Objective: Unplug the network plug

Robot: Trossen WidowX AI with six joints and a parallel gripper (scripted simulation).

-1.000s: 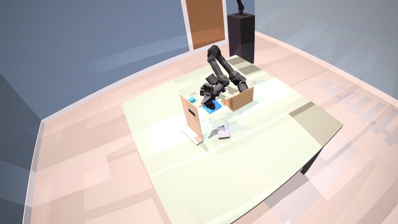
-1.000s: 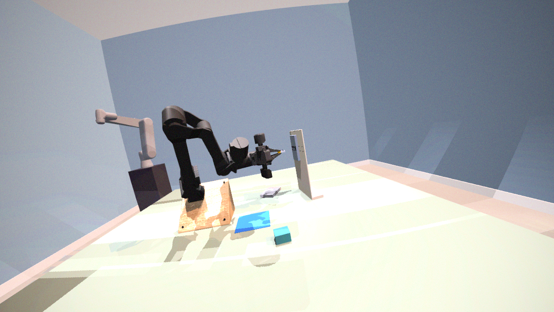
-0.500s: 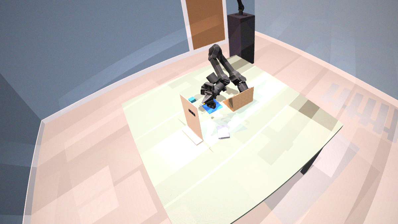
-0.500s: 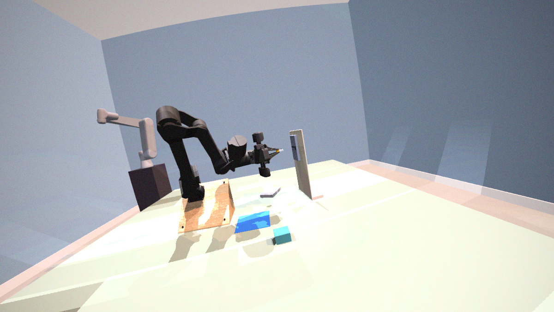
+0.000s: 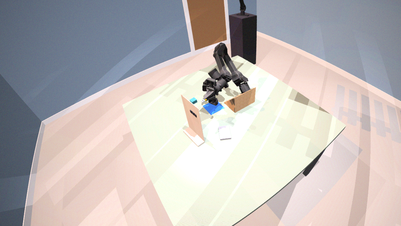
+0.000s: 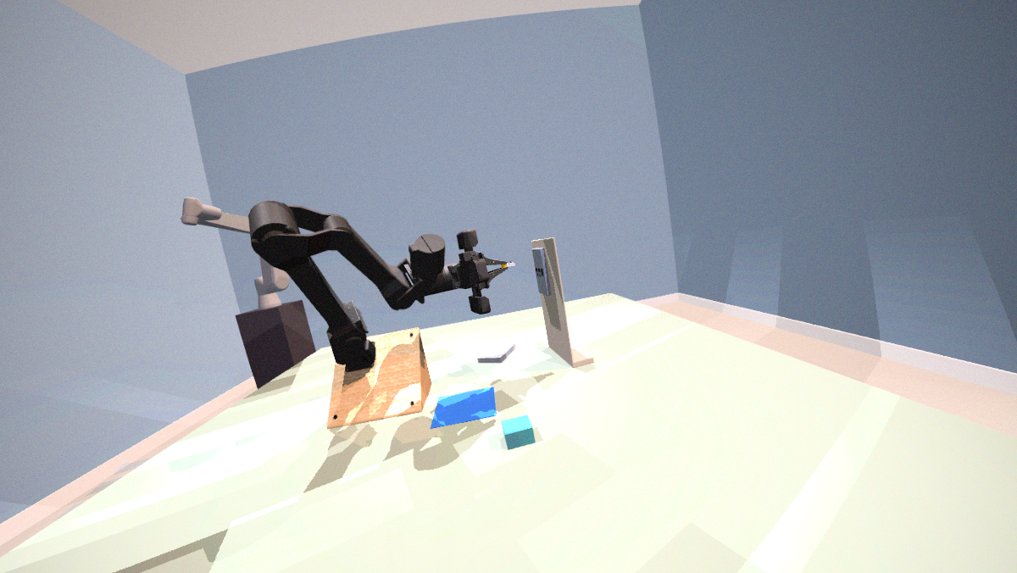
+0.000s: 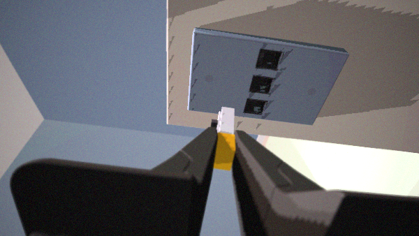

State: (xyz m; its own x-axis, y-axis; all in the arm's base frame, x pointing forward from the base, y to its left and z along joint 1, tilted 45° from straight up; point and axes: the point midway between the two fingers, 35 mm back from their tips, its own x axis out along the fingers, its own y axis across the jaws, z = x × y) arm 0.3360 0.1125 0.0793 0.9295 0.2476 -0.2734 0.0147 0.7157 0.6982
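Now: the blue marked square 250 mm below my gripper tip, 150 mm to the right of it and 140 mm behind it. Also, from my gripper tip: network plug: right at my gripper tip; then upright panel: 120 mm below, 100 mm ahead, 10 mm to the left; then teal block: 300 mm to the right, 240 mm below, 50 mm behind.
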